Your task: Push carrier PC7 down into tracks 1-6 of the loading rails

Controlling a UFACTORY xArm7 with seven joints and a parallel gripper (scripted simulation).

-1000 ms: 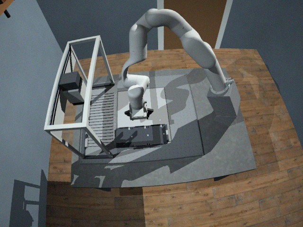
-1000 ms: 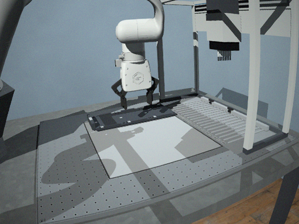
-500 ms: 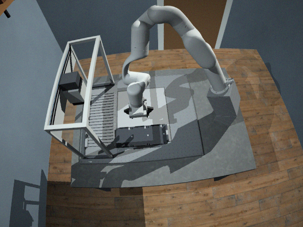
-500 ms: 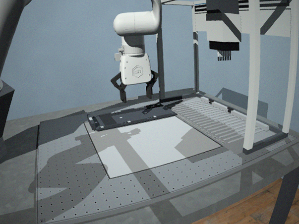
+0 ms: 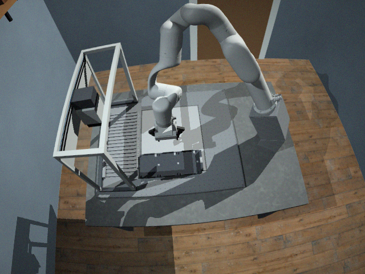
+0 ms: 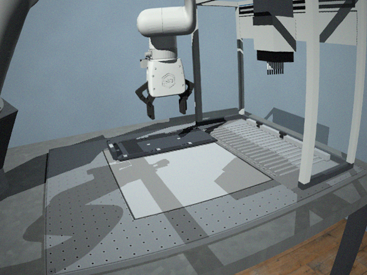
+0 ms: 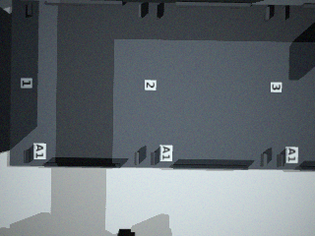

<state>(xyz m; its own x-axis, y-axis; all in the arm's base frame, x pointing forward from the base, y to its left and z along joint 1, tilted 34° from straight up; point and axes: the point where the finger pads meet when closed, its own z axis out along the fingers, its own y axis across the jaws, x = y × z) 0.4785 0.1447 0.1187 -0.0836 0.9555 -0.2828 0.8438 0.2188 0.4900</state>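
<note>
Now: hand 9 cm to the right of the carrier PC7 and 11 cm above it. The rest, counted from my hand: dark pipetting head 34 cm ahead, 3 cm to the right, 22 cm above.
</note>
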